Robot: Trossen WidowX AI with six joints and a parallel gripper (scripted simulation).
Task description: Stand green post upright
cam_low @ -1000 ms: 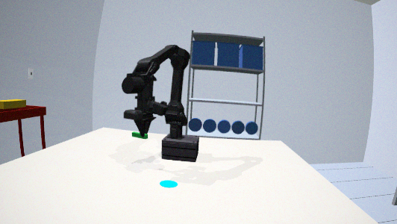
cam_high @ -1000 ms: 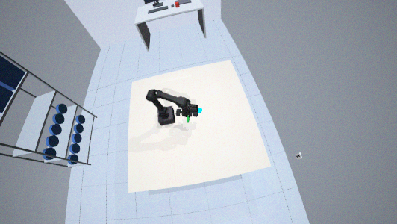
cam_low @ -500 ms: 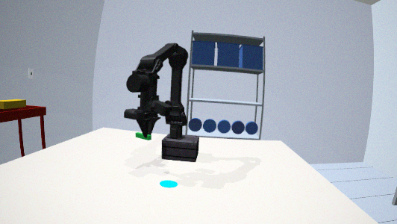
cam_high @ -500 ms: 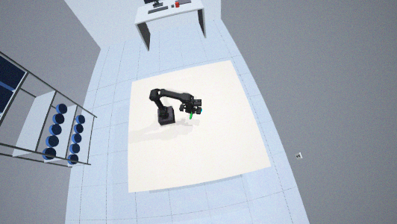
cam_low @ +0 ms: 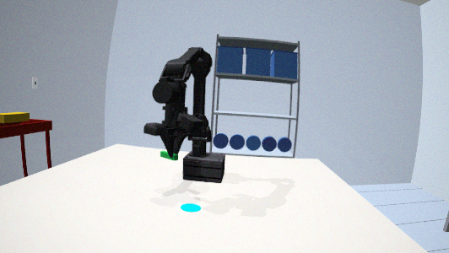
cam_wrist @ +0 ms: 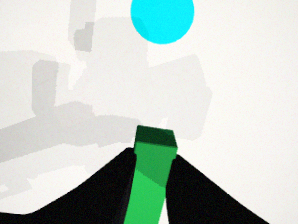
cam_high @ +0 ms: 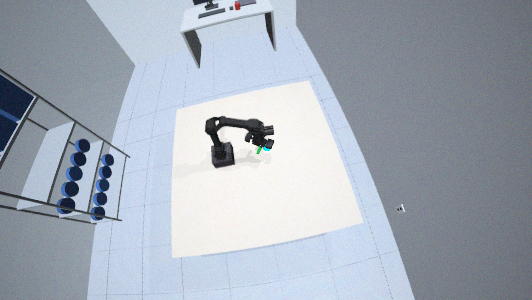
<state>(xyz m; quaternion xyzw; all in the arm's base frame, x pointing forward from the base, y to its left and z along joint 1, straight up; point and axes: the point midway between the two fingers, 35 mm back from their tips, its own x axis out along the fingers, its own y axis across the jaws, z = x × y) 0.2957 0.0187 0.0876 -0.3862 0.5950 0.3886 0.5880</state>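
The cyan circle lies 140 mm below my gripper tip, 70 mm to the left of it and 30 mm ahead of it. The rest, counted from my gripper tip: green post (20 mm to the right, 10 mm behind).
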